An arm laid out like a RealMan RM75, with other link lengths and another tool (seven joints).
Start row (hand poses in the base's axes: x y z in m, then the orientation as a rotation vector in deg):
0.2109, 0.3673, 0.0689, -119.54, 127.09, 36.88
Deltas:
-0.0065, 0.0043, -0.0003, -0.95, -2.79, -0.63
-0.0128, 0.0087, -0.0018, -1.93, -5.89, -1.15
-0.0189, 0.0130, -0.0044, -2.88, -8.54, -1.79
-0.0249, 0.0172, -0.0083, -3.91, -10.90, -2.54
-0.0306, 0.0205, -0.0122, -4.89, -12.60, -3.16
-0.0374, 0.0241, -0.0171, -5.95, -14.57, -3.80
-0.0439, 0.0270, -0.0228, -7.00, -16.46, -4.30
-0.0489, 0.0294, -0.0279, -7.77, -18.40, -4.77
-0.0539, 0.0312, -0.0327, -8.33, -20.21, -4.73
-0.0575, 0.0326, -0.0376, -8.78, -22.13, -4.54
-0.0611, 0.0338, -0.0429, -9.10, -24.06, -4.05
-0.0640, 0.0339, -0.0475, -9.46, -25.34, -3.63
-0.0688, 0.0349, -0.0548, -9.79, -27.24, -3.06
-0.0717, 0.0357, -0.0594, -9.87, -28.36, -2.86
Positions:
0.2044, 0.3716, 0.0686, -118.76, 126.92, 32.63
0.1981, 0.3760, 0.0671, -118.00, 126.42, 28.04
0.1920, 0.3803, 0.0645, -117.10, 126.17, 24.04
0.1860, 0.3845, 0.0606, -116.11, 126.18, 20.32
0.1803, 0.3878, 0.0567, -115.36, 126.38, 17.42
0.1735, 0.3914, 0.0518, -114.51, 126.45, 14.15
0.1670, 0.3943, 0.0461, -113.82, 126.39, 11.01
0.1620, 0.3967, 0.0410, -113.03, 126.05, 8.13
0.1570, 0.3985, 0.0362, -112.78, 125.21, 5.65
0.1534, 0.3999, 0.0313, -112.62, 124.08, 3.19
0.1498, 0.4011, 0.0260, -112.75, 122.60, 0.89
0.1469, 0.4012, 0.0214, -112.97, 121.62, -0.77
0.1421, 0.4022, 0.0141, -113.13, 120.07, -3.01
0.1392, 0.4030, 0.0095, -113.03, 119.20, -4.20

